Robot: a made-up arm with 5 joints. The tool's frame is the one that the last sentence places. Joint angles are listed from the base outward.
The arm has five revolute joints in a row. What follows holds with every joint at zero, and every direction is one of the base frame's. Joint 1 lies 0.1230 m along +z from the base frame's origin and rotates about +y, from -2.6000 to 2.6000 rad. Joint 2 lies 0.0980 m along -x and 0.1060 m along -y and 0.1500 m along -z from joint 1 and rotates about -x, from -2.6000 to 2.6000 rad. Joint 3 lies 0.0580 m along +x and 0.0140 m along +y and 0.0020 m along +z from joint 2 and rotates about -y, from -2.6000 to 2.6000 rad. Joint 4 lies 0.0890 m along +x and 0.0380 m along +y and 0.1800 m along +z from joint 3 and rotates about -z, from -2.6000 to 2.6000 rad. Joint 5 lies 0.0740 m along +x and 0.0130 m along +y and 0.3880 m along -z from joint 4 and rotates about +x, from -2.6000 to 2.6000 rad. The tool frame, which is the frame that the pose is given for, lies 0.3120 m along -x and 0.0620 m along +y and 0.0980 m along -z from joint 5; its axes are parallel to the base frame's.
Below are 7 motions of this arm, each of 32 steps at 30 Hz.
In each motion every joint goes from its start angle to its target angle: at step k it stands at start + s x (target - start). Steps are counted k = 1, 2, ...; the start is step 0. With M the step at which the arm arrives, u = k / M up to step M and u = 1 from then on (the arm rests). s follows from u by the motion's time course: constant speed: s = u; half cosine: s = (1 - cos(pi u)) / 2; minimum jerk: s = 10 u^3 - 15 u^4 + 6 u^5.
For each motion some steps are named. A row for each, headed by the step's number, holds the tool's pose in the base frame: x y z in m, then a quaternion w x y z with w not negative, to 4 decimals.
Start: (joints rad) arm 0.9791 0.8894 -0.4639 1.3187 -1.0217
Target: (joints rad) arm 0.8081 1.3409 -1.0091 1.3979 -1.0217
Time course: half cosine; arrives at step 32
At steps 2, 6, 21, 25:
2: -0.5475 -0.1478 -0.0200 0.1836 -0.9011 0.3484 -0.1813
6: -0.5475 -0.1559 -0.0163 0.1606 -0.9079 0.3399 -0.1853
21: -0.5428 -0.2031 0.0128 0.0507 0.9311 -0.2675 0.2427
25: -0.5413 -0.2082 0.0173 0.1011 0.9265 -0.2519 0.2607

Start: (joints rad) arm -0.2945 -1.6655 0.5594 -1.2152 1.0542
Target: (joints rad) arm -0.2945 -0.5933 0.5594 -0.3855 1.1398
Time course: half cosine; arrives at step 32
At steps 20, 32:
20: 0.0022 0.1078 -0.1855 0.5124 0.6752 -0.3107 0.4302
32: 0.0060 0.1047 -0.2069 0.6130 0.6405 -0.3045 0.3481

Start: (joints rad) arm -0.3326 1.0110 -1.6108 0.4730 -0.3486
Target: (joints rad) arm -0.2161 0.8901 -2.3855 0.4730 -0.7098
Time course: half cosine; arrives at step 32
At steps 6, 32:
6: -0.2567 0.1170 -0.2095 0.4885 -0.4816 0.5690 -0.4536
32: -0.1520 0.2433 0.0188 0.1895 -0.3887 0.8767 -0.2106

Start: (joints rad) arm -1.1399 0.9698 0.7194 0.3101 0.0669
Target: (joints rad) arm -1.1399 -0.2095 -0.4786 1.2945 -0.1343
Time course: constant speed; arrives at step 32
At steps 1, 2, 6, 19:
1: 0.4784 -0.2239 -0.0239 0.5315 -0.2960 -0.7752 -0.1700
2: 0.4836 -0.2087 -0.0345 0.5439 -0.2685 -0.7725 -0.1880
6: 0.4968 -0.1428 -0.0714 0.5914 -0.1614 -0.7469 -0.2574
19: 0.4554 0.0833 -0.1337 0.7223 0.1115 -0.5228 -0.4388

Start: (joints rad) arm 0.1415 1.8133 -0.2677 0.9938 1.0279
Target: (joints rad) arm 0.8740 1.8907 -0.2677 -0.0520 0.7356
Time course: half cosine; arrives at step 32
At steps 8, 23, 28, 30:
8: -0.1674 -0.3865 -0.2503 0.8448 -0.4384 -0.2760 -0.1336
23: -0.3650 -0.3490 0.0588 0.7972 -0.5369 0.2711 0.0521
28: -0.3569 -0.3385 0.1383 0.7448 -0.5398 0.3785 0.1030
30: -0.3531 -0.3363 0.1534 0.7329 -0.5395 0.3987 0.1133

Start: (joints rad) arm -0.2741 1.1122 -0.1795 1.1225 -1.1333
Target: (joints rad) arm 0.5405 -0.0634 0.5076 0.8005 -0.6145
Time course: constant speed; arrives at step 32
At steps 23, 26, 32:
23: -0.1657 0.0310 -0.3747 0.8047 -0.4441 0.0928 -0.3830
26: -0.1772 0.0704 -0.3505 0.8370 -0.3836 0.1110 -0.3741
32: -0.1849 0.1413 -0.2917 0.8771 -0.2585 0.1468 -0.3773

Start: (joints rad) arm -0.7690 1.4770 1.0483 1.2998 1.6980
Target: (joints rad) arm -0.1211 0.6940 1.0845 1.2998 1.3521
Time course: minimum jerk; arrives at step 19
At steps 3, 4, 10, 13, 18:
3: 0.4096 -0.0272 -0.1130 0.4122 0.2093 -0.7250 0.5105
4: 0.4036 -0.0183 -0.1199 0.4147 0.2239 -0.7263 0.5004
10: 0.3046 0.0913 -0.1762 0.4578 0.3981 -0.7251 0.3260
13: 0.2476 0.1399 -0.1768 0.4851 0.4711 -0.7078 0.2042
18: 0.2127 0.1669 -0.1663 0.5036 0.5098 -0.6883 0.1126

